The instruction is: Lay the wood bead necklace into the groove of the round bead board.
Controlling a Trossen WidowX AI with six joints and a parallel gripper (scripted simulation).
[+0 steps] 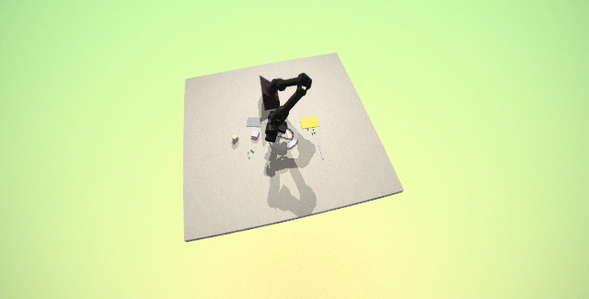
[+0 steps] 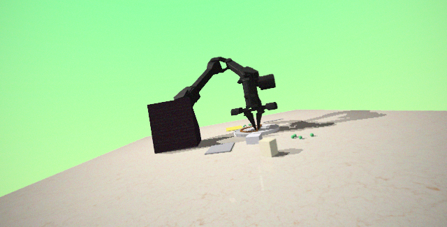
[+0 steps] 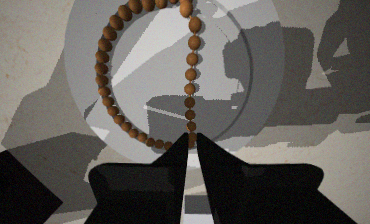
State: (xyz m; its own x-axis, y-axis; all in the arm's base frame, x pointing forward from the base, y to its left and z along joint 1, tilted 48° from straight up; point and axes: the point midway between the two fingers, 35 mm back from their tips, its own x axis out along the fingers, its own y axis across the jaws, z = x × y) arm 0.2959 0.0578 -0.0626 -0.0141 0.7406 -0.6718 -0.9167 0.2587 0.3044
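Now: the round white bead board 5 cm to the left of my gripper tip and 1 cm below it. From my gripper tip the other things lie so: cream cube (3 cm behind, 26 cm to the right); then yellow card (8 cm behind, 25 cm to the left, 1 cm below); then grey flat plate (15 cm behind, 13 cm to the right, 1 cm below).
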